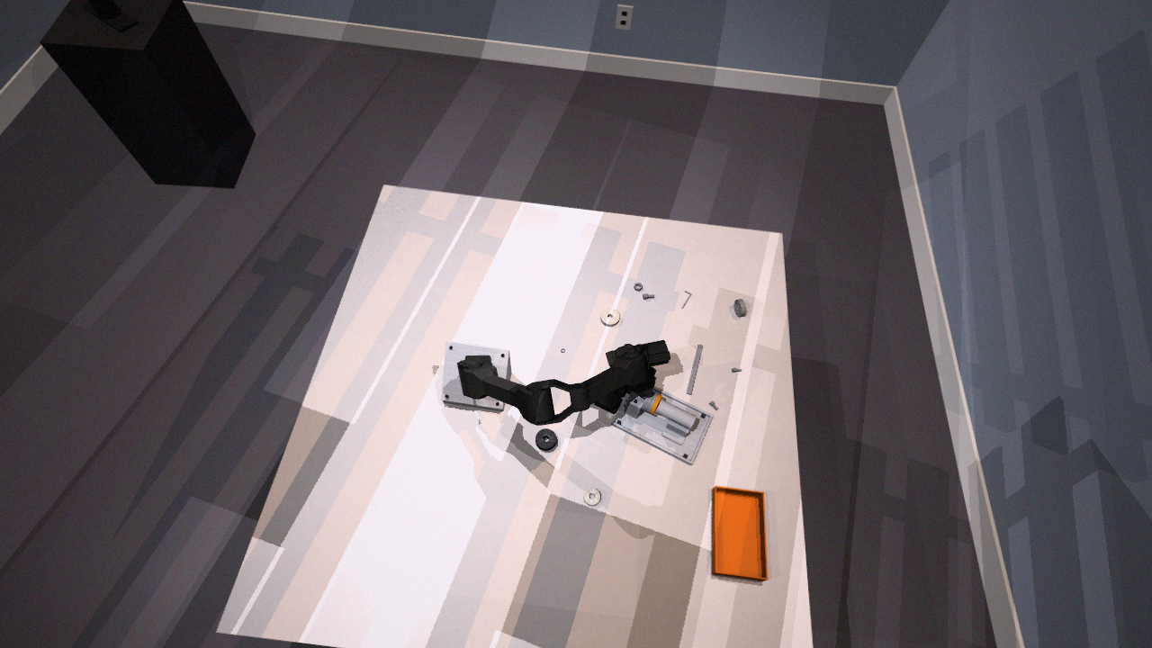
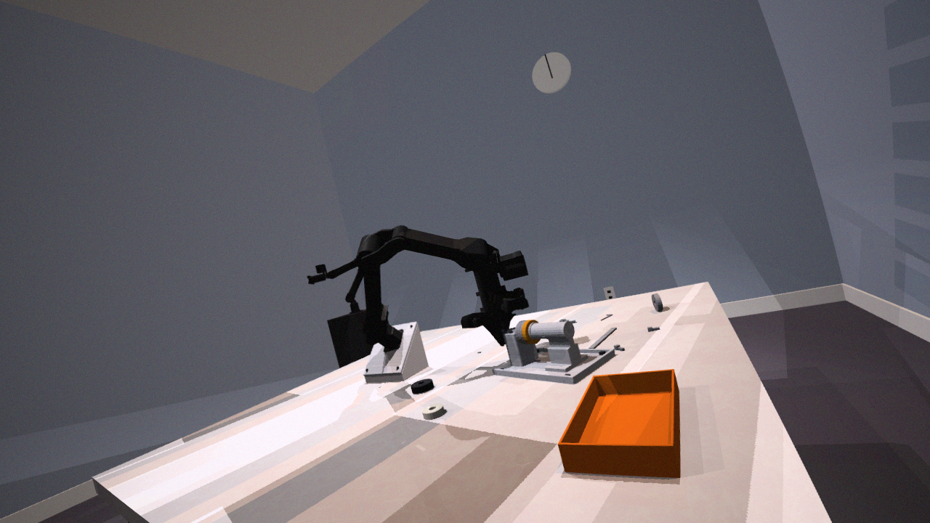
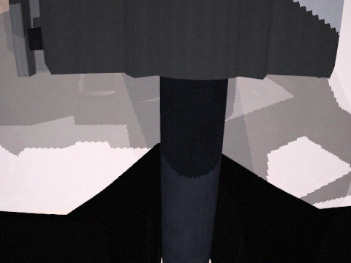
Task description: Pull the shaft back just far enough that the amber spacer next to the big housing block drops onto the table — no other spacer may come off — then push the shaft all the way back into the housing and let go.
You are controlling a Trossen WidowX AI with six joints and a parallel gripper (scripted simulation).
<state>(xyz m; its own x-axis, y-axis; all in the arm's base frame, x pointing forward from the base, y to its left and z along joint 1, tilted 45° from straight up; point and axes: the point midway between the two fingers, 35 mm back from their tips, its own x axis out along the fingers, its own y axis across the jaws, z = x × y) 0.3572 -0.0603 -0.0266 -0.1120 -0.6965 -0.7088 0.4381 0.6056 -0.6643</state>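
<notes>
Now: the dark shaft 60 mm ahead of my gripper tip, 30 mm to the right of it and 30 mm above it. Also, from my gripper tip: amber spacer 100 mm ahead, 50 mm to the right, 30 mm above; black disc 180 mm behind, 130 mm to the right, 40 mm below; grey shaft fixture 130 mm ahead, 60 mm to the right.
</notes>
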